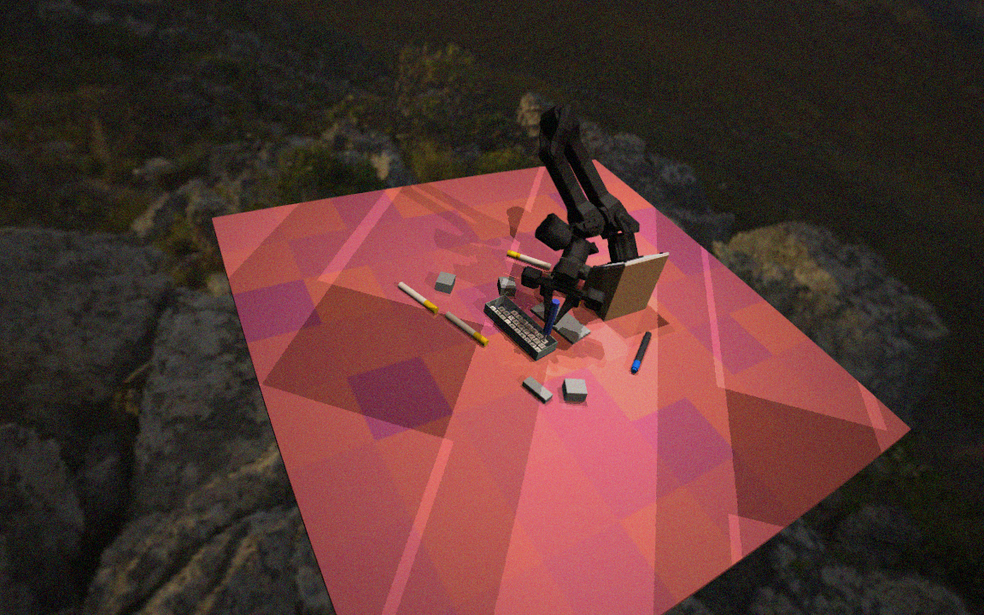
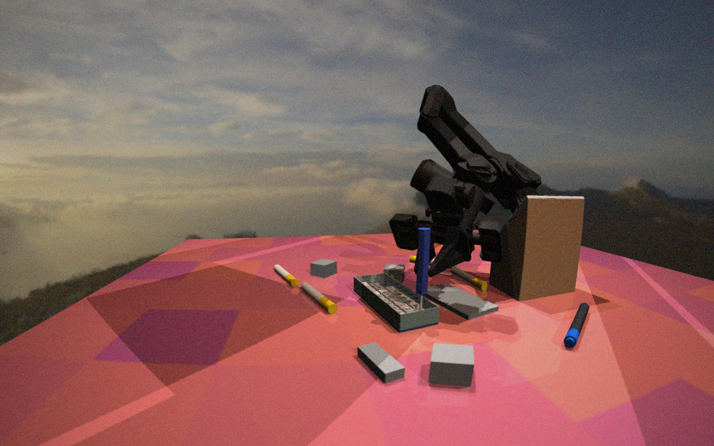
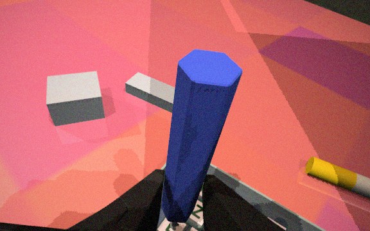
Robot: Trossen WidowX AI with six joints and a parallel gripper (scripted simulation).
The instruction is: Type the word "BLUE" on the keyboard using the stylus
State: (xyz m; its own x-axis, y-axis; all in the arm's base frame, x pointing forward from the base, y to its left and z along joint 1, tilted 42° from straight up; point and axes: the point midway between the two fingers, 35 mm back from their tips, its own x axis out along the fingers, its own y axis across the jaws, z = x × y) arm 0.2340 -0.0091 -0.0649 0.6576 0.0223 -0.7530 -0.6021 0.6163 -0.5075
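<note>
The flat grey plate is 9 cm behind my gripper tip, 4 cm to the right of it and 7 cm below it. The rest, counted from my gripper tip: stylus (2 cm below); then blue-capped marker (17 cm behind, 14 cm to the left, 6 cm below).
</note>
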